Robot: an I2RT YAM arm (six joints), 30 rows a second.
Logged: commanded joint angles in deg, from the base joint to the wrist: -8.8, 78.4, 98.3, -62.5, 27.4, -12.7; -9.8, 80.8, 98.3, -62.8, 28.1, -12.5; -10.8, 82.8, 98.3, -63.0, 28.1, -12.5; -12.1, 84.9, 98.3, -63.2, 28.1, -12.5; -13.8, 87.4, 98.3, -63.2, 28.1, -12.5; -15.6, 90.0, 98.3, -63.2, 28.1, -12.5; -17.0, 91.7, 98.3, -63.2, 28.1, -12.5; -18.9, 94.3, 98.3, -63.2, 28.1, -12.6; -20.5, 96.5, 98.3, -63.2, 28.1, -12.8; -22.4, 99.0, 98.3, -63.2, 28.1, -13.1; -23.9, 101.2, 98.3, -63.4, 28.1, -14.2; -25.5, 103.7, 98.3, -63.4, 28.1, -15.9; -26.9, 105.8, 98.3, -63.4, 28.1, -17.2; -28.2, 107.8, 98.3, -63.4, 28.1, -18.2; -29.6, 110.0, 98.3, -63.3, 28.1, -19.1; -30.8, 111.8, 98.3, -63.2, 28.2, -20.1
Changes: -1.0, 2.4, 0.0, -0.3, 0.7, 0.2; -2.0, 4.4, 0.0, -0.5, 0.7, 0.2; -3.3, 6.5, 0.0, -0.7, 0.7, 0.2; -5.0, 9.0, 0.0, -0.7, 0.7, 0.2; -6.8, 11.6, 0.0, -0.7, 0.7, 0.2; -8.2, 13.3, 0.0, -0.7, 0.7, 0.2; -10.1, 15.9, 0.0, -0.7, 0.7, 0.1; -11.7, 18.1, 0.0, -0.7, 0.7, -0.1; -13.6, 20.6, 0.0, -0.7, 0.7, -0.4; -15.1, 22.8, 0.0, -0.9, 0.7, -1.5; -16.7, 25.3, 0.0, -0.9, 0.7, -3.2; -18.1, 27.4, 0.0, -0.9, 0.7, -4.5; -19.4, 29.4, 0.0, -0.9, 0.7, -5.5; -20.8, 31.6, 0.0, -0.8, 0.7, -6.4; -22.0, 33.4, 0.0, -0.7, 0.8, -7.4
